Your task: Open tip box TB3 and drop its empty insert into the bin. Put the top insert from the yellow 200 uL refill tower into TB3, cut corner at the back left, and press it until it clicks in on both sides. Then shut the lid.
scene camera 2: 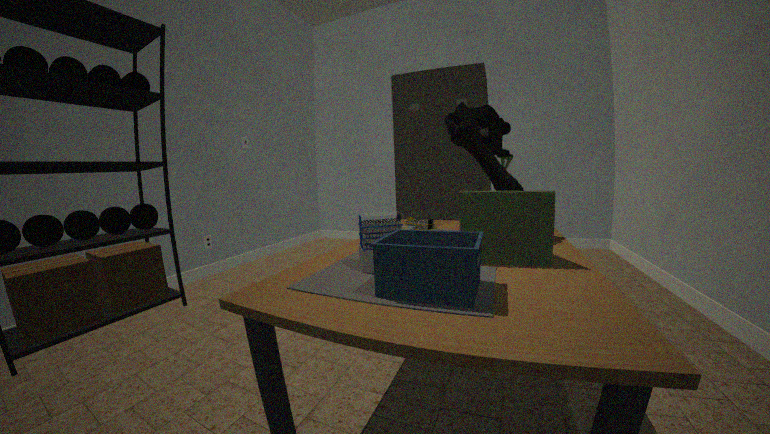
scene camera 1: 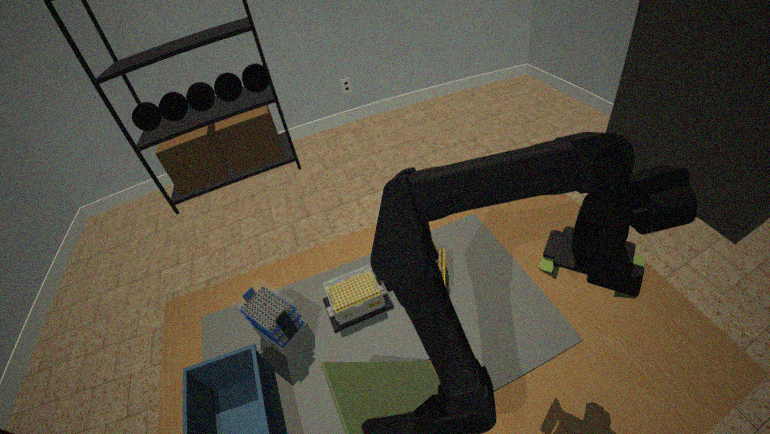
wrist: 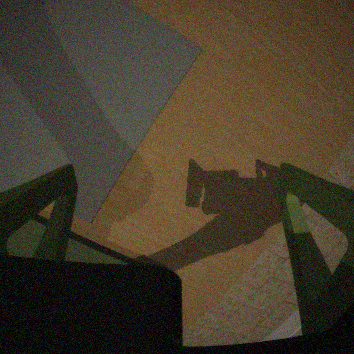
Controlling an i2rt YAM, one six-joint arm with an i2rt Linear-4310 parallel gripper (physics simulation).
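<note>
A tip box (scene camera 1: 356,295) with a yellow perforated insert under a clear lid, probably TB3, sits in a dark holder on the grey mat in scene camera 1; its label is unreadable. The yellow refill tower (scene camera 1: 442,261) is mostly hidden behind the arm, so its top insert is not clearly visible. The blue bin (scene camera 1: 237,388) (scene camera 2: 425,274) stands at the mat's left front. My gripper (scene camera 1: 587,280) (scene camera 2: 505,164) (wrist: 176,174) is open and empty, high above the wooden table at the right, away from the boxes. The tip box and tower do not show in the wrist view.
A blue tower (scene camera 1: 272,315) (scene camera 2: 379,231) stands left of the tip box, behind the bin. A green panel or block (scene camera 1: 380,390) (scene camera 2: 509,229) stands beside the bin, near the arm base. The grey mat (scene camera 1: 539,318) (scene camera 2: 334,280) (wrist: 150,65) lies on the wooden table (scene camera 1: 657,345) (scene camera 2: 582,318) (wrist: 260,100).
</note>
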